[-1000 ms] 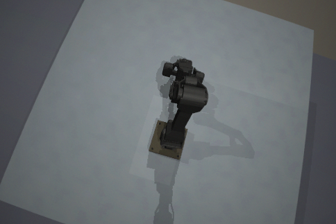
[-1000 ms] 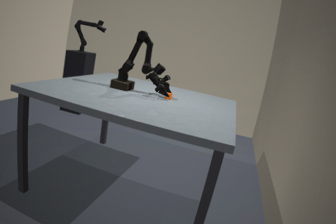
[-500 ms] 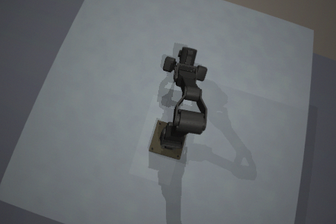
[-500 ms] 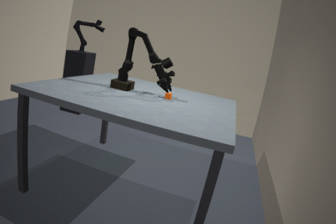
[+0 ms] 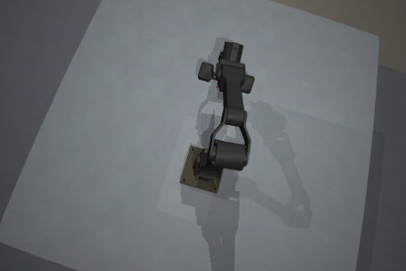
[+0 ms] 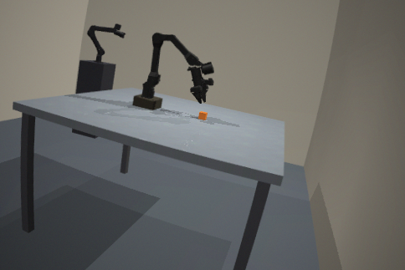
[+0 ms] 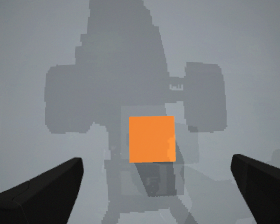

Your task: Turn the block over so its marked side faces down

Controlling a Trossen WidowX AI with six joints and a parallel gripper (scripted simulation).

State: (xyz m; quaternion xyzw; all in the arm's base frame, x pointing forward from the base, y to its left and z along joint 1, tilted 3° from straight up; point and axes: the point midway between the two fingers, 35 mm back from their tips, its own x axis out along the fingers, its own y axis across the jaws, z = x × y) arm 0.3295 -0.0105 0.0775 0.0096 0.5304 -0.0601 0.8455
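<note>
Now: gripper tip 7 cm above the orange block.
</note>
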